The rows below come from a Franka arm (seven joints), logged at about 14 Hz.
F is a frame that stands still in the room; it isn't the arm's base.
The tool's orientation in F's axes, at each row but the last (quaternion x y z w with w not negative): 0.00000 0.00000 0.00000 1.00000; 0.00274 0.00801 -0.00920 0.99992; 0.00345 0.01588 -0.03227 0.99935; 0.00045 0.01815 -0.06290 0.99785; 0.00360 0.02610 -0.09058 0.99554; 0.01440 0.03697 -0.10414 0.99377; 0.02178 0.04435 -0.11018 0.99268
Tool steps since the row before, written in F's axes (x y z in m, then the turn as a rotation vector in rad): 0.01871 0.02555 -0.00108 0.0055 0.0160 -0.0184; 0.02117 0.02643 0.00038 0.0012 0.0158 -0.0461; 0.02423 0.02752 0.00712 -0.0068 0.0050 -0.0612; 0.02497 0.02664 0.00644 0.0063 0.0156 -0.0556; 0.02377 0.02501 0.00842 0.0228 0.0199 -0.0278; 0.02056 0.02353 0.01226 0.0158 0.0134 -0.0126; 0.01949 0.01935 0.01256 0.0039 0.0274 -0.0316
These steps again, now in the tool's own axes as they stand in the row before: 0.01871 0.02555 -0.00108 0.0055 0.0160 -0.0184; 0.02067 0.02682 0.00057 0.0017 0.0156 -0.0462; 0.02217 0.02907 0.00766 -0.0051 0.0042 -0.0614; 0.02118 0.02956 0.00725 0.0063 0.0163 -0.0554; 0.01840 0.02891 0.00933 0.0203 0.0236 -0.0268; 0.01427 0.02754 0.01282 0.0136 0.0161 -0.0119; 0.01358 0.02358 0.01310 0.0008 0.0265 -0.0326
